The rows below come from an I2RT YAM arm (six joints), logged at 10 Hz.
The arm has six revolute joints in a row. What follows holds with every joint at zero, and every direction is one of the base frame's.
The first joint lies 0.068 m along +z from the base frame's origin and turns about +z.
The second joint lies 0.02 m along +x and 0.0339 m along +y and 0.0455 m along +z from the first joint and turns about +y.
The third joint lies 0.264 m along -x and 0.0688 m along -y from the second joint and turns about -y.
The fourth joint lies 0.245 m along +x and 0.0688 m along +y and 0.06 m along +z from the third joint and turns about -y.
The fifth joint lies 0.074 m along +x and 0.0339 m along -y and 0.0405 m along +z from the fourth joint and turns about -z.
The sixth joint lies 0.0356 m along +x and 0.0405 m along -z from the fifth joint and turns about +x.
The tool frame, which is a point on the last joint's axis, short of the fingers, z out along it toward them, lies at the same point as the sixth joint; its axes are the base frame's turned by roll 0, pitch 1.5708 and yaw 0 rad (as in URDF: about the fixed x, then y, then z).
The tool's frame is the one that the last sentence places.
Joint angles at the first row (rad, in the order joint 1, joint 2, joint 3, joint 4, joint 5, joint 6):
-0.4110, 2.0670, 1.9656, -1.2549, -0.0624, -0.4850
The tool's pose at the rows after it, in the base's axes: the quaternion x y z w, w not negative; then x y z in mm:
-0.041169 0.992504 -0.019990 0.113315 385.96 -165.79 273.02
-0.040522 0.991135 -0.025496 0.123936 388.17 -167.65 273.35
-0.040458 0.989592 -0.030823 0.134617 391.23 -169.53 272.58
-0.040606 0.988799 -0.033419 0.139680 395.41 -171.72 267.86
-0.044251 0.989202 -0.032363 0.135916 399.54 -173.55 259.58
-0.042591 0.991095 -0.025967 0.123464 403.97 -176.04 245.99
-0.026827 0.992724 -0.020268 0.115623 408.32 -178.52 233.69
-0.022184 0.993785 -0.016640 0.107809 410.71 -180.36 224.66
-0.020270 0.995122 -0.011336 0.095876 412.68 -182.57 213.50
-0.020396 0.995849 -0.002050 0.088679 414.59 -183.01 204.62
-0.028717 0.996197 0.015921 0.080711 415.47 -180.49 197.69
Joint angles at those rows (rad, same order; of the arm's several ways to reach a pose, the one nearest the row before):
-0.4110, 2.0685, 1.9651, -1.2453, -0.0628, -0.4869
-0.4129, 2.0693, 1.9652, -1.2206, -0.0624, -0.4870
-0.4141, 2.0731, 1.9652, -1.1927, -0.0624, -0.4873
-0.4149, 2.0865, 1.9651, -1.1679, -0.0624, -0.4881
-0.4148, 2.1074, 1.9652, -1.1549, -0.0620, -0.4957
-0.4160, 2.1403, 1.9652, -1.1503, -0.0624, -0.4942
-0.4171, 2.1700, 1.9652, -1.1389, -0.0624, -0.4641
-0.4187, 2.1914, 1.9652, -1.1347, -0.0616, -0.4568
-0.4213, 2.2173, 1.9652, -1.1351, -0.0612, -0.4564
-0.4213, 2.2379, 1.9652, -1.1355, -0.0719, -0.4564
-0.4175, 2.2536, 1.9652, -1.1500, -0.0982, -0.4687

